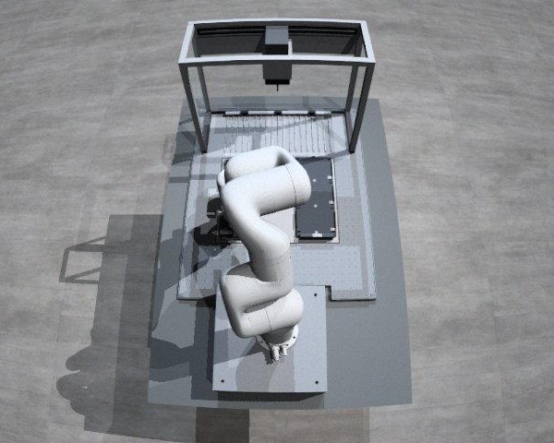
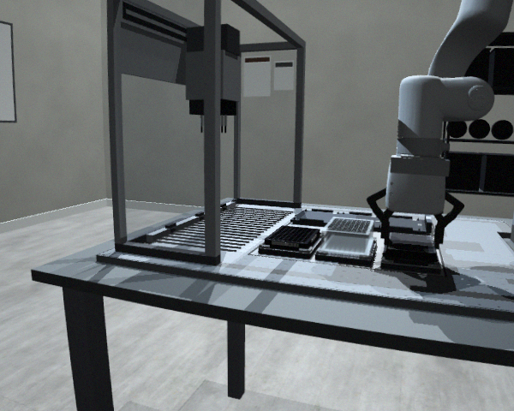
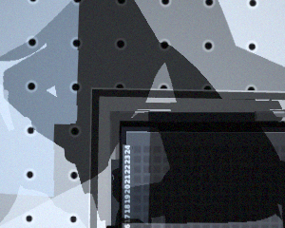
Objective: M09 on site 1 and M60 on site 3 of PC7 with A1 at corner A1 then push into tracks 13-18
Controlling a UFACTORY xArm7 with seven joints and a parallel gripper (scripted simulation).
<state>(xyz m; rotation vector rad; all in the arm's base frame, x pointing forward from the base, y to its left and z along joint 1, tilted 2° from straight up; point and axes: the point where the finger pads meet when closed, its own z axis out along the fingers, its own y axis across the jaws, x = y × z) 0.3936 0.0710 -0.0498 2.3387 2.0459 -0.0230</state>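
Right now the nest S1 is 3 cm below my hand. Also, from my hand: deep-well block M09: 11 cm ahead, 2 cm to the right; then nest S2: 11 cm ahead, 2 cm to the right, 3 cm below; then plate carrier PC7: 8 cm ahead, 28 cm to the right, 2 cm below.
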